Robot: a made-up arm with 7 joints.
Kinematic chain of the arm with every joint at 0, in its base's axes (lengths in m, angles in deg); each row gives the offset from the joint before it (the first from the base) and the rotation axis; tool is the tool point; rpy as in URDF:
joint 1: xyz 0 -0.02 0.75 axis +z
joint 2: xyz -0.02 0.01 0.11 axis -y
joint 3: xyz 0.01 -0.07 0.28 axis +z
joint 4: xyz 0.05 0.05 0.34 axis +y
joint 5: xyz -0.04 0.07 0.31 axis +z
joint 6: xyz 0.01 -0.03 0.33 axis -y
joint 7: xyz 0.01 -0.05 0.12 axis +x
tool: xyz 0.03 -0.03 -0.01 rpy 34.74 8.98 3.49
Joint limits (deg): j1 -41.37..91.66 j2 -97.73..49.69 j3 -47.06..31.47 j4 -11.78..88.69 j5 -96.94..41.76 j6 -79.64..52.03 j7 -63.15..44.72
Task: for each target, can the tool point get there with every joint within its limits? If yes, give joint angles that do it. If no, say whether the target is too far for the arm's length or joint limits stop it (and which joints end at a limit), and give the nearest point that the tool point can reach.
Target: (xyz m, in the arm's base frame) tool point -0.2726 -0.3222 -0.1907
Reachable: no: joint limits stop it (at a limit: joint 1, joint 2, joint 4, joint 5, joint 7) | nearest point 0.0847 -0.5155 0.0283 | short by 0.462 m
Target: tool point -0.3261 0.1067 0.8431
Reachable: no: joint limits stop it (at a limit: joint 1, joint 3, joint 4, joint 5, joint 6, joint 7) | nearest point -0.4407 0.6514 0.7838 | short by 0.560 m
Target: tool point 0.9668 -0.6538 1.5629
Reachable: yes | joints -28.52 -55.45 -16.12 2.55 -19.82 -16.27 -19.81
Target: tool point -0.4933 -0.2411 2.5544
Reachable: no: too far | nearest point -0.4020 -0.2002 2.2283 | short by 0.341 m
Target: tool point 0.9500 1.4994 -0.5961
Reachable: no: too far | nearest point 0.6025 0.9437 0.1192 | short by 0.970 m
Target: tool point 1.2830 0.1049 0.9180
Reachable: yes | joints 14.46 -70.43 -16.80 32.00 -41.65 -32.77 11.02
